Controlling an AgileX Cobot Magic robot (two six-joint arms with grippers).
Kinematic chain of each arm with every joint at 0, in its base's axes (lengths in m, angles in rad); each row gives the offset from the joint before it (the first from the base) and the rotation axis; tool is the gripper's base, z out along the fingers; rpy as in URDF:
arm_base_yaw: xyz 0 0 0.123 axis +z
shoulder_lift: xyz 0 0 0 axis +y
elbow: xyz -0.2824 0 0.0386 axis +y
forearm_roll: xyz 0.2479 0 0.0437 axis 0.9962 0 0.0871
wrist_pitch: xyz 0 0 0 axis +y
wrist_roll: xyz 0.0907 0 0.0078 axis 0.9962 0 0.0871
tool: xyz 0 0 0 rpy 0 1.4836 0
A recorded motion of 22 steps. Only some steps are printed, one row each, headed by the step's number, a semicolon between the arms.
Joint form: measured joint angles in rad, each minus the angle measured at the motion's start. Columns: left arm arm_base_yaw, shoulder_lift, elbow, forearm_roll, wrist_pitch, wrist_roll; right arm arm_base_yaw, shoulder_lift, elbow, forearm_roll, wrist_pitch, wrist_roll.
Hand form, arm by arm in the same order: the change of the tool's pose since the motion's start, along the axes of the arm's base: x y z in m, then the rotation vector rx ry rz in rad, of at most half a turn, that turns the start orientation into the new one. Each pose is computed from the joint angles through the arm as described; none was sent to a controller.
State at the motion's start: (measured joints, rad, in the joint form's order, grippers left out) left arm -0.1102 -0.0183 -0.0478 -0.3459 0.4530 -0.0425; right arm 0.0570 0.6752 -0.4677 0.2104 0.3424 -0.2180
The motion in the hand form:
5: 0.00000 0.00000 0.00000 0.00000 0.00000 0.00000; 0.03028 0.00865 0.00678 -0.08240 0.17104 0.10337
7: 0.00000 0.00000 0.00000 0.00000 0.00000 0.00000; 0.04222 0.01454 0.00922 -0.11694 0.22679 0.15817
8: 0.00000 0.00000 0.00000 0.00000 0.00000 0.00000; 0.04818 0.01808 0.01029 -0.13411 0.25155 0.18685
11: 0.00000 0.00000 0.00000 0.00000 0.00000 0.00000; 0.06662 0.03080 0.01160 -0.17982 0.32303 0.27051
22: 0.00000 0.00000 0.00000 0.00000 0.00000 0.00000; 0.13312 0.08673 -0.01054 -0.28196 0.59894 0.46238
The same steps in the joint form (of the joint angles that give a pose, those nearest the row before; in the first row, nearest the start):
5: 0.0000 0.0000 0.0000 0.0000 0.0000 0.0000; 0.0247 0.1817 -0.1375 0.0065 0.1436 -0.0952
7: 0.0000 0.0000 0.0000 0.0000 0.0000 0.0000; 0.0477 0.2497 -0.1929 0.0036 0.1949 -0.1291
8: 0.0000 0.0000 0.0000 0.0000 0.0000 0.0000; 0.0620 0.2829 -0.2203 0.0006 0.2180 -0.1436
11: 0.0000 0.0000 0.0000 0.0000 0.0000 0.0000; 0.1109 0.3850 -0.3011 -0.0121 0.2797 -0.1732
22: 0.0000 0.0000 0.0000 0.0000 0.0000 0.0000; 0.2704 0.7683 -0.5778 -0.0746 0.4690 -0.1485

